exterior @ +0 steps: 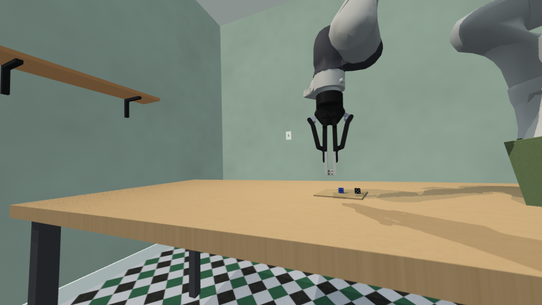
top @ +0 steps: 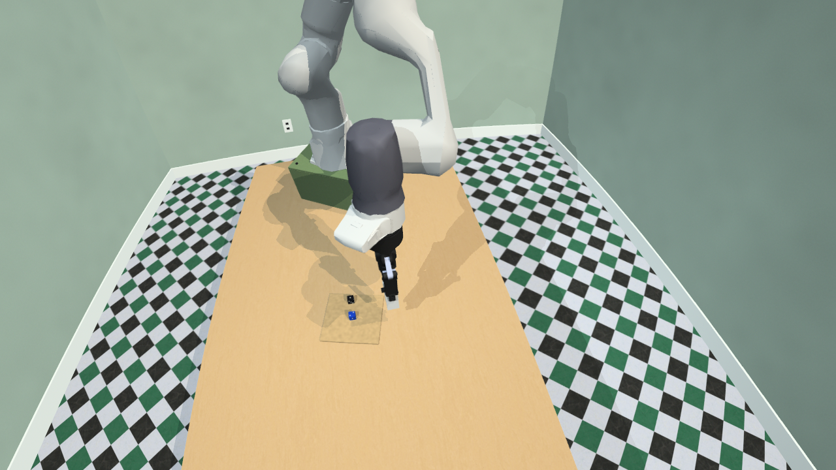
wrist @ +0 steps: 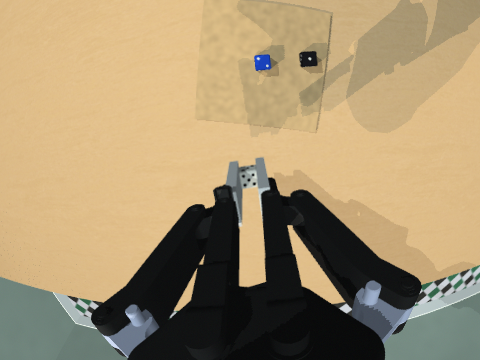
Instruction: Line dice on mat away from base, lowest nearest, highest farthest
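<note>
Now: hand 20 mm past the blue die, 100 mm to the left of it and 90 mm above it. From my hand the other things lie so: black die (70 mm behind, 100 mm to the right, 90 mm below); tan mat (20 mm behind, 100 mm to the right, 100 mm below); white die (30 mm below).
</note>
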